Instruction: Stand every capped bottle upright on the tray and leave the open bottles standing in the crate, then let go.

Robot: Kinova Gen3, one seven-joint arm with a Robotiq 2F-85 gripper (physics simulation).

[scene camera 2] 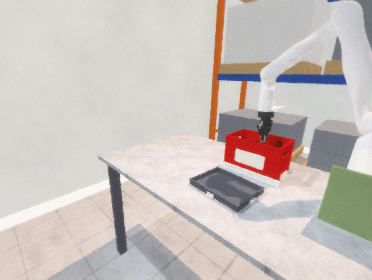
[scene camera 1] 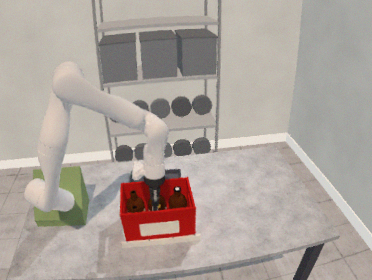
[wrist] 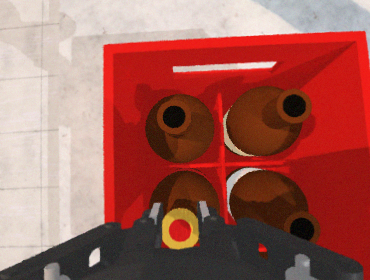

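Seen in the pictures: gripper, between the fingertips: (scene camera 2: 264, 141) (scene camera 1: 155, 208) (wrist: 180, 214); arm's base, origin of its link: (scene camera 2: 358, 190) (scene camera 1: 64, 201).
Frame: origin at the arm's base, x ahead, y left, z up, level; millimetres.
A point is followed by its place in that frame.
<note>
The red crate (scene camera 1: 131, 227) @[x 281, y -210, z 6 mm] (scene camera 2: 275, 165) @[x 276, y -24, z -4 mm] (wrist: 108, 125) @[x 308, y -209, z 77 mm] stands upright with brown bottles in it. In the wrist view my gripper (scene camera 1: 156, 199) (scene camera 2: 264, 138) @[x 381, y -169, z 48 mm] (wrist: 180, 214) @[x 381, y -169, z 48 mm] is shut on the neck of the capped bottle (wrist: 180, 231) @[x 389, y -169, z 65 mm], whose cap is a yellow ring with a red centre. That bottle is upright, inside the crate. Beside it are an open bottle (wrist: 180, 142) (scene camera 1: 134, 202), another open bottle (wrist: 265, 120) @[x 313, y -87, z 36 mm] and a third open bottle (wrist: 267, 197) @[x 380, y -92, z 27 mm]. A further bottle (scene camera 1: 178, 200) @[x 481, y -117, z 23 mm] has a pale spot at its top; I cannot tell whether it is capped. The dark tray (scene camera 1: 173, 174) @[x 521, y 209, z -93 mm] (scene camera 2: 225, 187) @[x 419, y 150, z -93 mm] holds no bottle.
The tray lies behind the crate in scene view 1. A green block (scene camera 1: 75, 195) @[x 52, y 11, z 15 mm] (scene camera 2: 350, 205) @[x 19, y 111, z -7 mm] stands by the arm's base. A pale strip (scene camera 1: 160, 240) @[x 382, y -230, z -71 mm] runs along the crate's foot. A grey shelf rack (scene camera 1: 218, 100) stands beyond the table (scene camera 1: 260, 200) @[x 871, y -88, z -98 mm].
</note>
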